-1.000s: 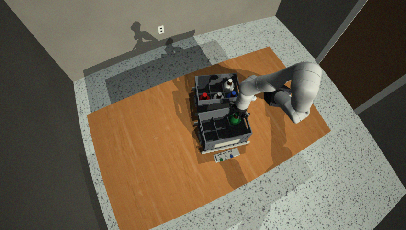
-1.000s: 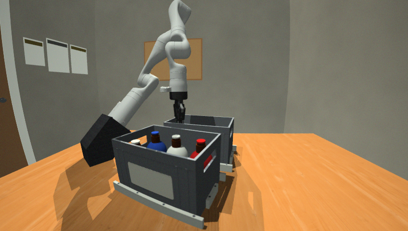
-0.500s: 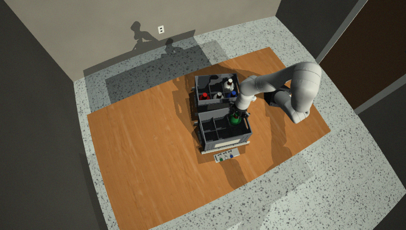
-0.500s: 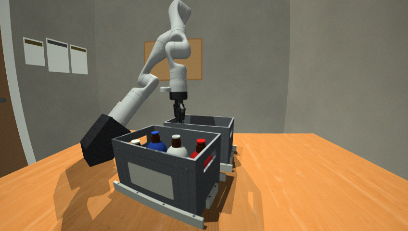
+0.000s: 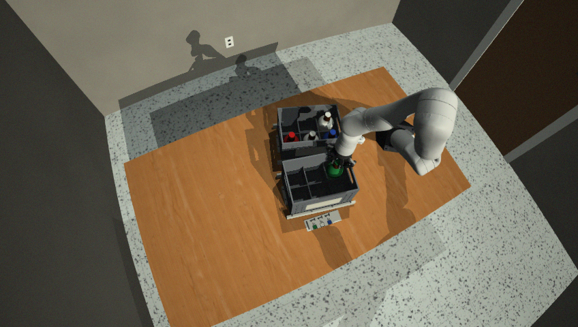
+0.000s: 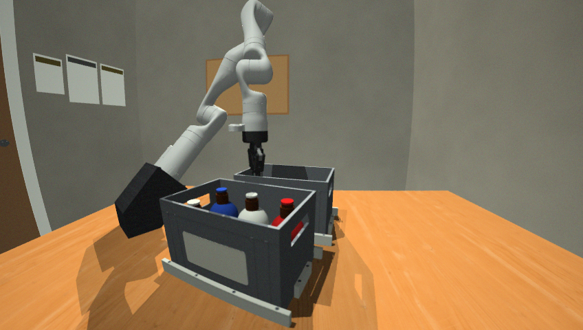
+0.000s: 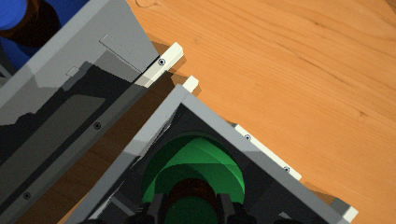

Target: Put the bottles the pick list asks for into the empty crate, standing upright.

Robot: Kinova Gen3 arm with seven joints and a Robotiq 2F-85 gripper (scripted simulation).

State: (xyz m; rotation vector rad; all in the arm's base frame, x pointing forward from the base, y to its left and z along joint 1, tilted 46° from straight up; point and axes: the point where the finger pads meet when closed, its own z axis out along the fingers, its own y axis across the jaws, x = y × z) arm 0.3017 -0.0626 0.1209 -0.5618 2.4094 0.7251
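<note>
The green bottle is 7 cm below my hand. Round my hand: red bottle: 14 cm ahead, 18 cm to the right, 7 cm below; then blue bottle: 4 cm behind, 14 cm to the right, 7 cm below; then pick list: 10 cm ahead, 18 cm to the left, 16 cm below.
</note>
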